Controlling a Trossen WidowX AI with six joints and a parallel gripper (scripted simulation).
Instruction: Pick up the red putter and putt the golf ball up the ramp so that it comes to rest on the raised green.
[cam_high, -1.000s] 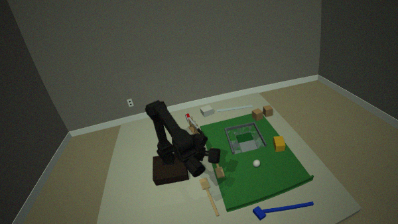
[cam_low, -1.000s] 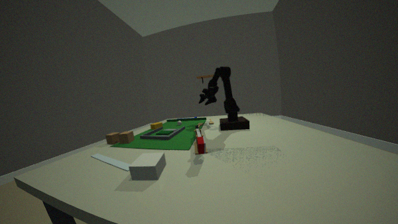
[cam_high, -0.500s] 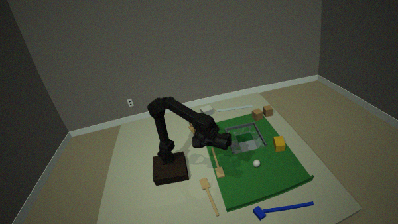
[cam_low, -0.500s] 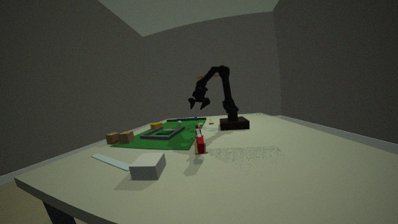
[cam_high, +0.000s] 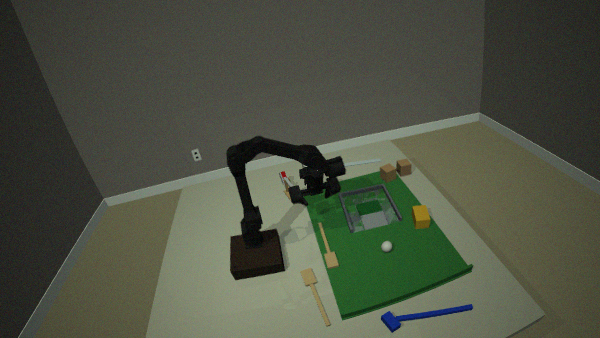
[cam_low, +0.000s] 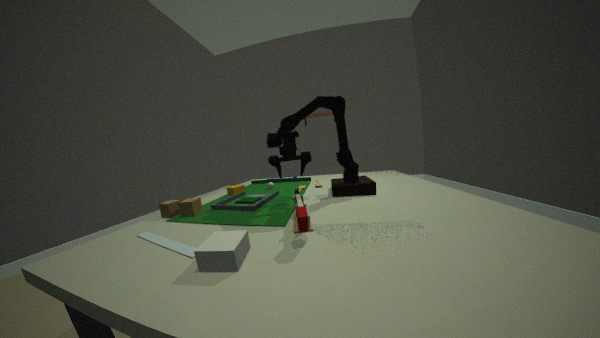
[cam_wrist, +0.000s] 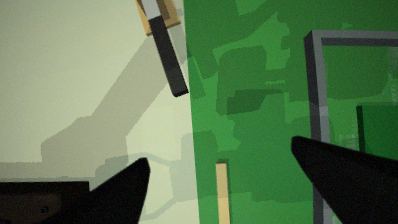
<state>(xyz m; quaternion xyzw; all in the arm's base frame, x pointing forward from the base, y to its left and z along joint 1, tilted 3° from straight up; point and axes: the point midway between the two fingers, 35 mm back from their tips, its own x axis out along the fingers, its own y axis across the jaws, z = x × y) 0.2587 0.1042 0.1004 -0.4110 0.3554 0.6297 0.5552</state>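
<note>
Now: gripper tip 90 mm past the wooden stand, 210 mm to the right of it and 80 mm above it. Round my gripper tip: white golf ball (220 mm ahead, 250 mm to the right, 90 mm below); green mat (220 mm ahead, 110 mm to the right, 110 mm below); white block (30 mm ahead, 400 mm to the left, 90 mm below).
</note>
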